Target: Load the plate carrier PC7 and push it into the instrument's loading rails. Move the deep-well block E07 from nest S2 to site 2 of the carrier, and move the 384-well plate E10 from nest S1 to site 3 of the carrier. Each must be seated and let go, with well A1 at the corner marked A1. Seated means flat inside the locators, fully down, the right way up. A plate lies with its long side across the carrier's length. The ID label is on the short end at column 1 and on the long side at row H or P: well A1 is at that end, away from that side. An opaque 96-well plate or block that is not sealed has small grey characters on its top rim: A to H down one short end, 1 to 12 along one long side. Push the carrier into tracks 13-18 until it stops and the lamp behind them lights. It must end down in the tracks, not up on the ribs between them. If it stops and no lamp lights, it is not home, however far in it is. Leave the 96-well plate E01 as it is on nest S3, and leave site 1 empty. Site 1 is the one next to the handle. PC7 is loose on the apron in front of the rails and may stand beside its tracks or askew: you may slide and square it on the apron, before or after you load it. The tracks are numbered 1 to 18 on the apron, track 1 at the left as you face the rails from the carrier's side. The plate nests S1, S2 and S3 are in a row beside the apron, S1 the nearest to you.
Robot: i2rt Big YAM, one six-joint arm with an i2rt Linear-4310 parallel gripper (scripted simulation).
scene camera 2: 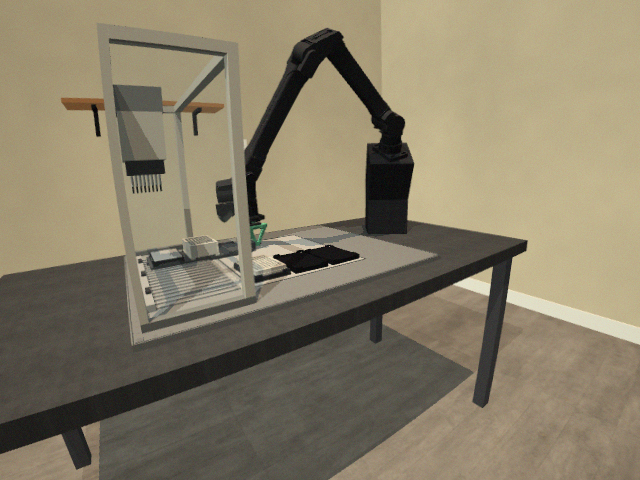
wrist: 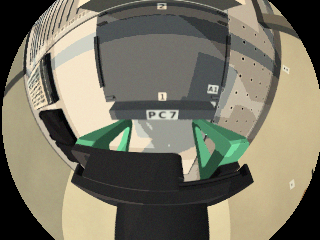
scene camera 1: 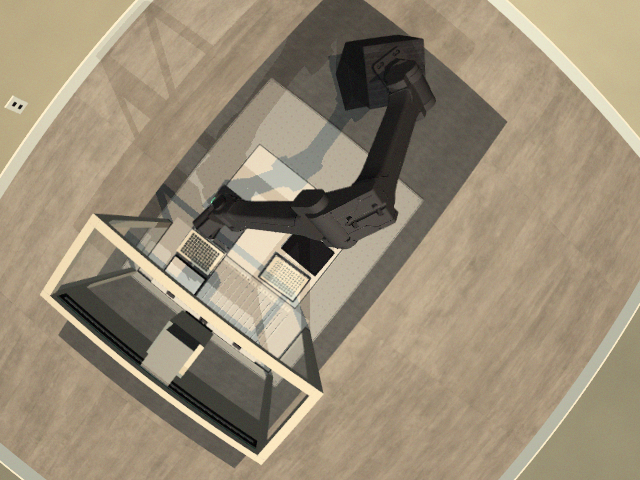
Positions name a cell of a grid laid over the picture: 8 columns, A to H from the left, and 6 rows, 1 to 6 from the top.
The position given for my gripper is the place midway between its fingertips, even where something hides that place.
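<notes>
My gripper (wrist: E3) is visible, as are a carrier PC7 (wrist: D2) and a white 384-well plate E10 (wrist: A3). A nest S2 (scene camera 1: D4) (wrist: B4) appears in both scene camera 1 and the wrist view. Scene camera 2 shows a frame post (scene camera 2: C1).
</notes>
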